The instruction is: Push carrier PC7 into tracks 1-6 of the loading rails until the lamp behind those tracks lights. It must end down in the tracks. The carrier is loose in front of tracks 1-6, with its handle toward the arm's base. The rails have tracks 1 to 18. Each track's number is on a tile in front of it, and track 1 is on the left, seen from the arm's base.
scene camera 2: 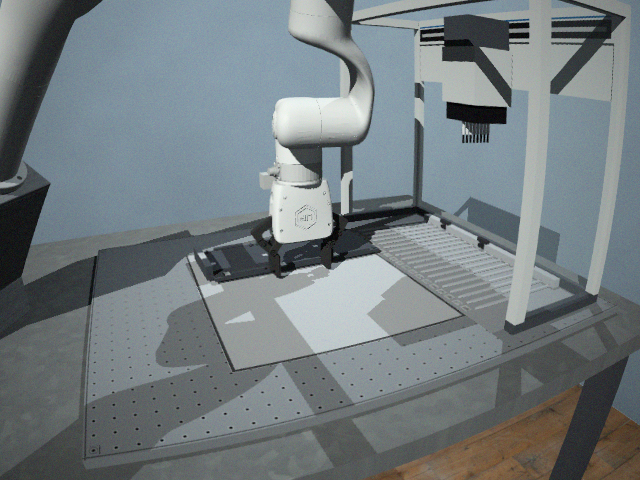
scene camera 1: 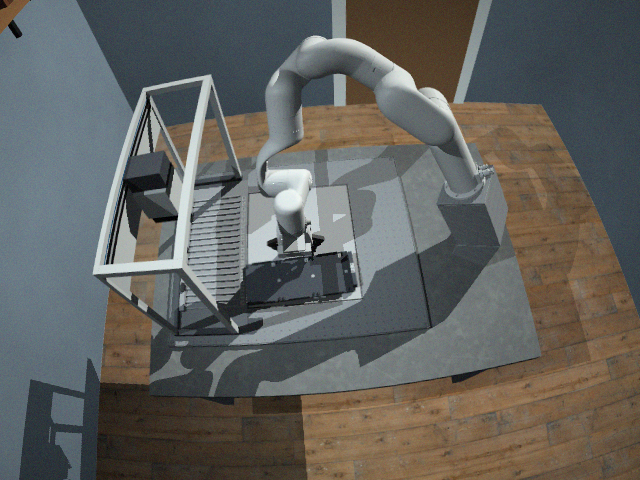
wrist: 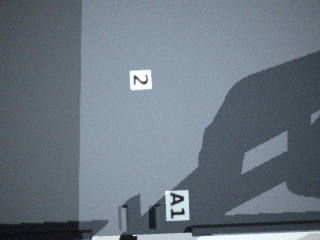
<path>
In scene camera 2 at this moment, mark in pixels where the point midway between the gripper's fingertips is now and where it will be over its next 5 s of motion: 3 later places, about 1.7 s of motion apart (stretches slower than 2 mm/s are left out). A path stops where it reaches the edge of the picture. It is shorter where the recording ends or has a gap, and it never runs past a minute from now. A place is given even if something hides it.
My gripper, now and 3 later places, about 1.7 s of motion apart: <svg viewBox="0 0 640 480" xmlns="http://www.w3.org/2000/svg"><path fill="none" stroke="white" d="M301 270L297 265L297 265L295 228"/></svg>
</path>
